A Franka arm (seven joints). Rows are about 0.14 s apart.
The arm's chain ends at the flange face. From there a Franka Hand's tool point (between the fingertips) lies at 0.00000 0.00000 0.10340 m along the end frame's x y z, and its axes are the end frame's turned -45 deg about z.
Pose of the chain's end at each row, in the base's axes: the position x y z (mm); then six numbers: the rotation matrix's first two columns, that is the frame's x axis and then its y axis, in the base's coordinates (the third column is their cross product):
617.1 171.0 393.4 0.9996 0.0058 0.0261 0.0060 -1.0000 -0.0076
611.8 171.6 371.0 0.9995 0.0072 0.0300 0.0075 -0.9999 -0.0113
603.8 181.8 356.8 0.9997 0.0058 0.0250 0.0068 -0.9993 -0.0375
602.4 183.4 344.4 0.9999 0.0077 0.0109 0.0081 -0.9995 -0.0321
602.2 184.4 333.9 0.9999 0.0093 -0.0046 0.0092 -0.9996 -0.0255
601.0 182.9 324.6 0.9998 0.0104 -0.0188 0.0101 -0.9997 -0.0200
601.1 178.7 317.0 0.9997 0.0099 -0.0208 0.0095 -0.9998 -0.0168
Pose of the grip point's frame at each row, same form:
619.8 171.8 290.0 0.7026 0.7112 0.0238 0.7111 -0.7030 0.0131
614.9 172.8 267.7 0.7014 0.7121 0.0292 0.7121 -0.7019 0.0132
606.4 185.7 253.5 0.7021 0.7107 0.0442 0.7117 -0.7025 -0.0088
603.5 186.7 241.1 0.7013 0.7122 0.0304 0.7128 -0.7013 -0.0150
601.7 187.0 230.5 0.7005 0.7134 0.0148 0.7135 -0.7002 -0.0213
599.0 184.9 221.2 0.6998 0.7142 0.0008 0.7141 -0.6995 -0.0274
598.9 180.4 213.6 0.7002 0.7140 -0.0028 0.7136 -0.7000 -0.0266

